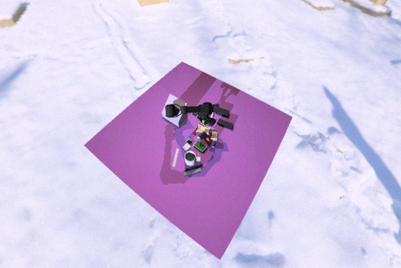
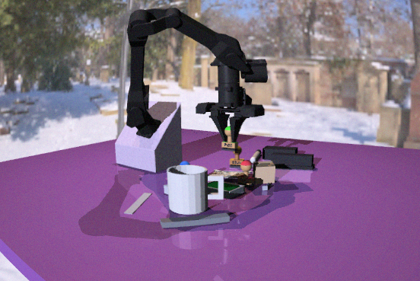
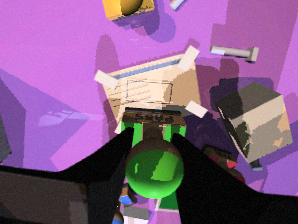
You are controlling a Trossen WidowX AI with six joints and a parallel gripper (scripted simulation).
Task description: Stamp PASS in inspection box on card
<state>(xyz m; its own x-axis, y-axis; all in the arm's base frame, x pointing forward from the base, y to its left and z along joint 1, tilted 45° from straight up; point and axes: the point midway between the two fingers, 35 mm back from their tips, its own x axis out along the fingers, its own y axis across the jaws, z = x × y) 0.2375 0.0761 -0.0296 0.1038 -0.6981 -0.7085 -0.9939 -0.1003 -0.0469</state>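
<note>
Right now the tan card is 9 cm below my gripper tip. The rest, counted from my gripper tip: green-knob stamp right at my gripper tip; then orange stamp 3 cm behind, 8 cm to the left, 7 cm below; then tan block 11 cm ahead, 7 cm below.
</note>
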